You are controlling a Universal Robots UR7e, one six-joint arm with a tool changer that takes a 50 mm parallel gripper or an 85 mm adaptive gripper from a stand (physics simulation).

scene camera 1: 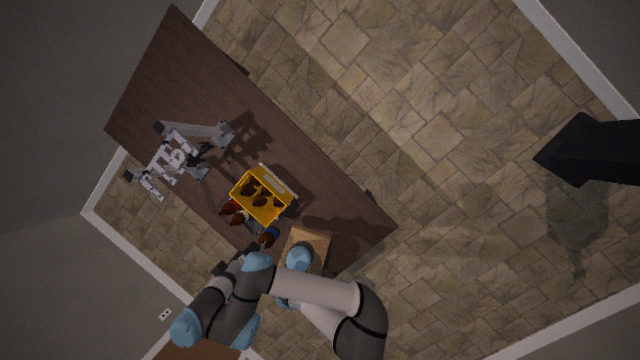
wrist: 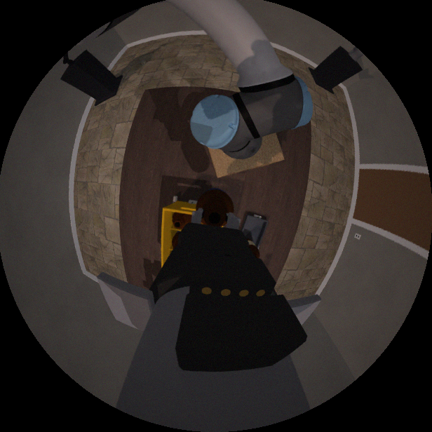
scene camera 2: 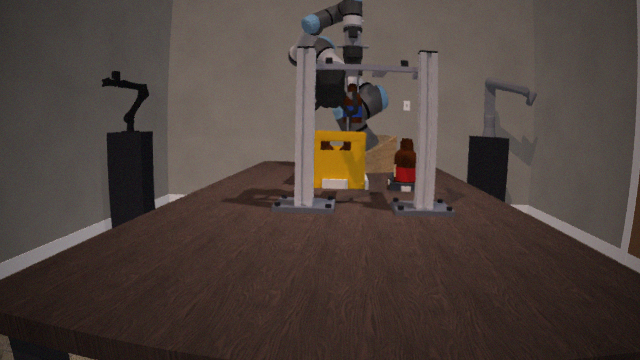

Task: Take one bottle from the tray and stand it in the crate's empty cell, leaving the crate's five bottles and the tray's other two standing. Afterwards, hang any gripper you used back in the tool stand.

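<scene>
My gripper is shut on the neck of a brown bottle with a blue label, held upright in the air. In scene camera 2 its base shows just above the top edge of the yellow crate. In the wrist view it hangs beside the crate's right side. Several brown bottles stand in the crate; the corner cell nearest the arm looks empty in scene camera 1. The dark tray bears a red-labelled bottle and a cream-labelled bottle.
The tool stand rises beyond the crate, with a black gripper visible between its posts in scene camera 2. A light wooden block is near the arm's base. Two dark pedestals flank the table.
</scene>
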